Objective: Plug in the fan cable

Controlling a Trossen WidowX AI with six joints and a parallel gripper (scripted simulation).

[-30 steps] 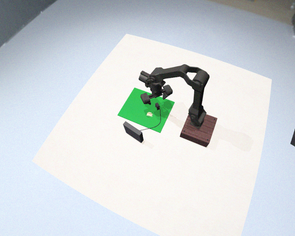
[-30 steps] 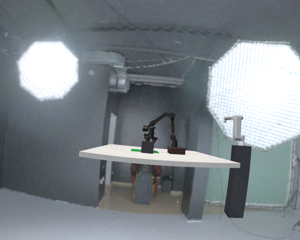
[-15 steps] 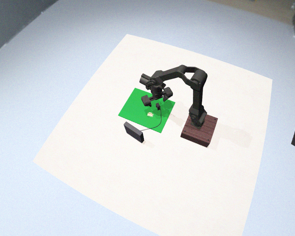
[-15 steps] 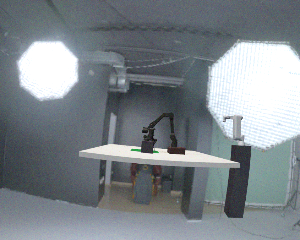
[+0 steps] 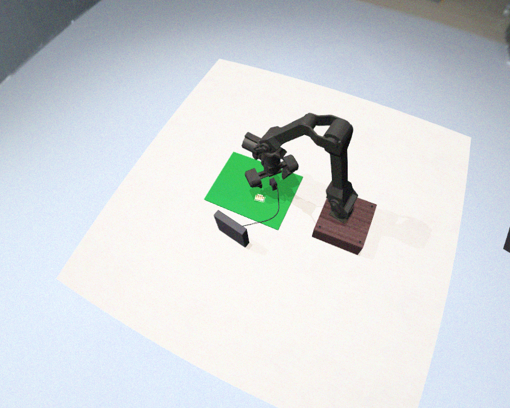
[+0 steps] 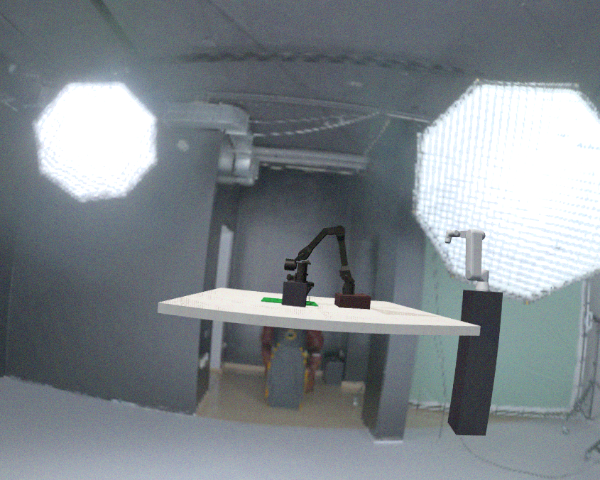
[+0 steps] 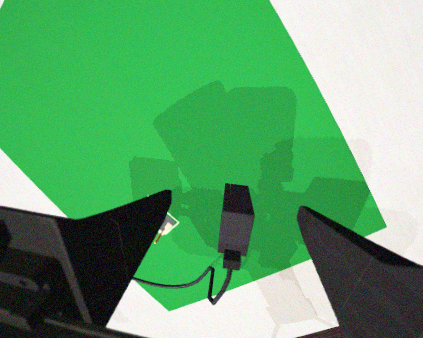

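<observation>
Right now the grey plug is 10 mm behind my gripper tip. The rest, counted from my gripper tip: cream four-pin header: 70 mm to the left, 20 mm below; fan: 10 mm behind, 230 mm to the left, 40 mm above; green board: 50 mm ahead, 50 mm to the left, 30 mm below.
</observation>
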